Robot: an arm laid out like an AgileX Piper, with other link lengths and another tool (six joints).
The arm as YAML. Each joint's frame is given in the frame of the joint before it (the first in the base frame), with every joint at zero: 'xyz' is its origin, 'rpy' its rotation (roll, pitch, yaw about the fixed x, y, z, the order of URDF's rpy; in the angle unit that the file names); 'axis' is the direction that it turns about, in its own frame. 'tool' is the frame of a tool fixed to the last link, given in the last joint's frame.
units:
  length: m
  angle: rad
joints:
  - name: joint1
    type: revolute
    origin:
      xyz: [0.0, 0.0, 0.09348]
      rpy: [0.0, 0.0, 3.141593]
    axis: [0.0, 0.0, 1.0]
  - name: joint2
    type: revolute
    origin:
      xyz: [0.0, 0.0, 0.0]
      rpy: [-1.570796, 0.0, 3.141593]
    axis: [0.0, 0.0, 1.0]
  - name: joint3
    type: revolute
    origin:
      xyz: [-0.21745, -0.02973, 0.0]
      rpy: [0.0, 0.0, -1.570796]
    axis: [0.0, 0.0, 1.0]
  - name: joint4
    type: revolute
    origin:
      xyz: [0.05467, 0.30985, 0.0]
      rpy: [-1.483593, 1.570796, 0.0]
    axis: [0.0, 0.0, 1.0]
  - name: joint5
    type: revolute
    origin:
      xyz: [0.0, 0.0, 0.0]
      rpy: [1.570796, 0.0, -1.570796]
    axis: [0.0, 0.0, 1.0]
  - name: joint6
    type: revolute
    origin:
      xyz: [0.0, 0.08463, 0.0]
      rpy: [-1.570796, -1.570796, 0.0]
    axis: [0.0, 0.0, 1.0]
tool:
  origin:
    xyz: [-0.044, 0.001, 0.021]
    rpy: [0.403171, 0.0, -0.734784]
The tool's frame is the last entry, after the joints.
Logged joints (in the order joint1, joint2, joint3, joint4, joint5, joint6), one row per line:
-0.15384, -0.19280, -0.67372, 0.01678, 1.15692, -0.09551
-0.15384, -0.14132, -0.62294, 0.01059, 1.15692, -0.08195
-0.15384, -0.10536, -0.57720, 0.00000, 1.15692, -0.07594
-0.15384, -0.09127, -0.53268, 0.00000, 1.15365, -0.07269
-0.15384, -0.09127, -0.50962, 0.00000, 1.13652, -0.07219
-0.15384, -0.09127, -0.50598, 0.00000, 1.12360, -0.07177
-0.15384, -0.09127, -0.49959, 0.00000, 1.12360, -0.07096
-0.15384, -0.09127, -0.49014, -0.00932, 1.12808, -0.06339
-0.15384, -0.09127, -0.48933, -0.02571, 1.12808, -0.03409
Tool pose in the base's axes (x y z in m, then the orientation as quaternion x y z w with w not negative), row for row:
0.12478, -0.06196, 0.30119, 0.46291, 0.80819, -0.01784, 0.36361
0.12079, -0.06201, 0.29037, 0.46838, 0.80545, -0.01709, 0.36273
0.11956, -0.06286, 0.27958, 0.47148, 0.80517, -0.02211, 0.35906
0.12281, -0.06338, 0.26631, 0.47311, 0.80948, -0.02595, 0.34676
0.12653, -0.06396, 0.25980, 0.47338, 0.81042, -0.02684, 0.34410
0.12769, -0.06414, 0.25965, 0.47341, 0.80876, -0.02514, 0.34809
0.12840, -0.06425, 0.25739, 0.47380, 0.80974, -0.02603, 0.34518
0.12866, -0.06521, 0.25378, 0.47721, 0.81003, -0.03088, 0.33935
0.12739, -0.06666, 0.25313, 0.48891, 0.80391, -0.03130, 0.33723
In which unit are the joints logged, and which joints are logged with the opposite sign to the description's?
The joints are logged in radians. Opposite sign: joint2.
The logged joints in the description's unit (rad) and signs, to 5 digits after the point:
-0.15384, 0.19280, -0.67372, 0.01678, 1.15692, -0.09551
-0.15384, 0.14132, -0.62294, 0.01059, 1.15692, -0.08195
-0.15384, 0.10536, -0.57720, 0.00000, 1.15692, -0.07594
-0.15384, 0.09127, -0.53268, 0.00000, 1.15365, -0.07269
-0.15384, 0.09127, -0.50962, 0.00000, 1.13652, -0.07219
-0.15384, 0.09127, -0.50598, 0.00000, 1.12360, -0.07177
-0.15384, 0.09127, -0.49959, 0.00000, 1.12360, -0.07096
-0.15384, 0.09127, -0.49014, -0.00932, 1.12808, -0.06339
-0.15384, 0.09127, -0.48933, -0.02571, 1.12808, -0.03409

